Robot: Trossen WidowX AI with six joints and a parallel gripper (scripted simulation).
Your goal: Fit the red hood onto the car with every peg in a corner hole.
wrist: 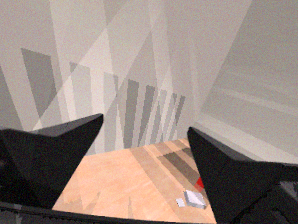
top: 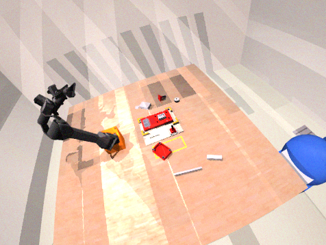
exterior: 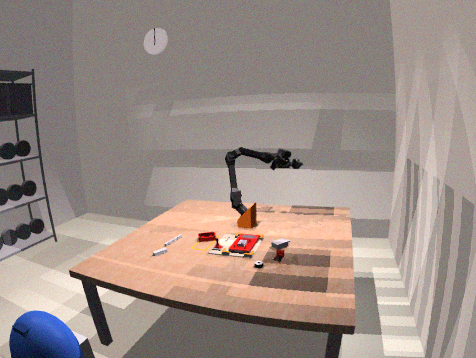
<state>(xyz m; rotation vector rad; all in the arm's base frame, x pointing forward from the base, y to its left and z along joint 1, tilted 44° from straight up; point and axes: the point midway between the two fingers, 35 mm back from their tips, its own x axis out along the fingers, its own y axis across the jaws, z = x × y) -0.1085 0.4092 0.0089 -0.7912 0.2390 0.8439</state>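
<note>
The red hood is 48 cm to the right of my gripper tip, 36 cm below it and 35 cm ahead of it. Round my gripper tip: grey rod 66 cm to the right, 43 cm ahead, 36 cm below.
</note>
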